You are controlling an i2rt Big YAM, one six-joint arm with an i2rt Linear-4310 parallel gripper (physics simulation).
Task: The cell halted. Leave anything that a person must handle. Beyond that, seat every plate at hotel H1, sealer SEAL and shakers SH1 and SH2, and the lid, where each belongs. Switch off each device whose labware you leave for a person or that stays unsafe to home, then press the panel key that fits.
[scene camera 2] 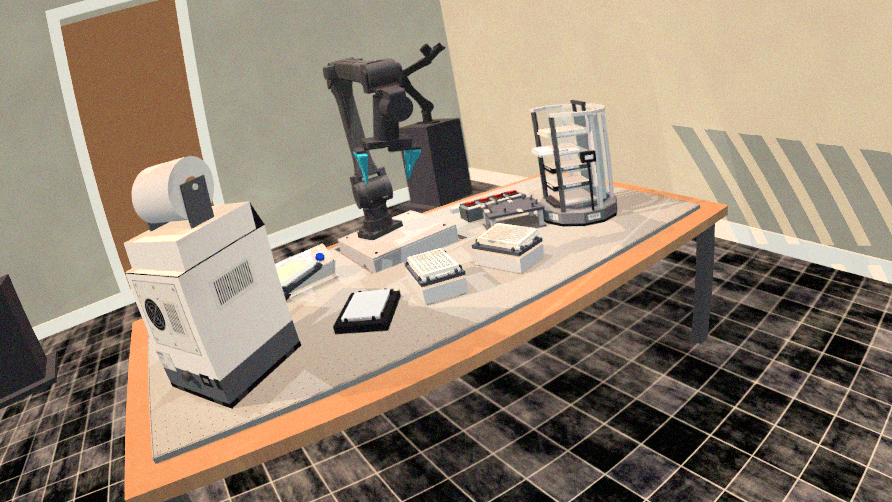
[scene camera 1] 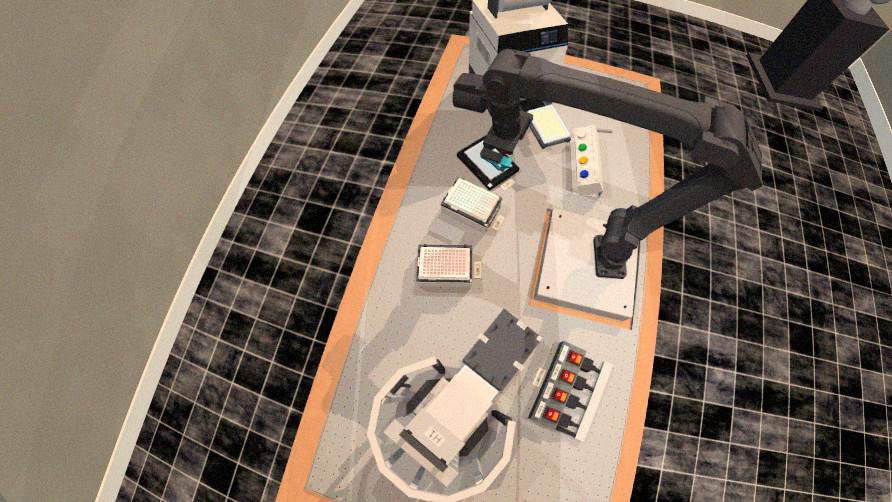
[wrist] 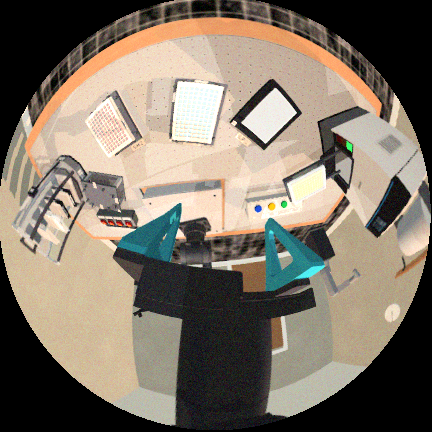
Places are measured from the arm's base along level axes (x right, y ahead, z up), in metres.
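Pixels of known places: gripper, between the fingertips: point(scene camera 2: 387, 180) point(scene camera 1: 508, 153) point(wrist: 226, 214); arm's base, origin of its link: point(scene camera 2: 380, 231) point(scene camera 1: 608, 257) point(wrist: 194, 225).
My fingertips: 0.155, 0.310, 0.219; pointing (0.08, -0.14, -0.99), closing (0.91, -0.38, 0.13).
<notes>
Ahead of a thing's pixels: the offset from my fingertips to its top centre, as dx, dy, dz. "spot": to the spot under its first point.
My gripper point(scene camera 1: 503, 163) point(scene camera 2: 387, 179) point(wrist: 226, 214) is open and empty, high above the table. A white lid-like piece @[+0.149, +0.038, -0.229] point(scene camera 1: 479, 163) point(scene camera 2: 367, 305) point(wrist: 270, 116) lies on a black nest, partly hidden by the gripper in scene camera 1. A plate with pale blue wells @[-0.019, +0.081, -0.188] point(scene camera 1: 472, 199) point(scene camera 2: 433, 264) point(wrist: 198, 111) sits on one shaker; a plate with red wells @[-0.212, +0.139, -0.179] point(scene camera 1: 444, 262) point(scene camera 2: 508, 236) point(wrist: 111, 125) sits on the other. I cannot tell if they lie fully flat. A yellow-topped plate @[+0.242, -0.138, -0.141] point(scene camera 1: 549, 123) point(scene camera 2: 296, 271) point(wrist: 307, 183) is at the sealer @[+0.481, -0.030, +0.199] point(scene camera 2: 205, 293) point(wrist: 380, 145). Hotel H1 point(scene camera 1: 458, 402) point(scene camera 2: 580, 216) has several shelves.
A dark raised platform @[-0.419, -0.020, -0.181] point(scene camera 1: 499, 349) adjoins the hotel. A strip with several red switches @[spot: -0.495, -0.179, -0.217] point(scene camera 1: 564, 383) point(wrist: 118, 220) stands beside it; their positions are too small to read. The key panel @[+0.168, -0.274, -0.173] point(scene camera 1: 593, 149) has white, green, yellow and blue keys. My arm's base plate point(scene camera 1: 574, 280) is raised.
</notes>
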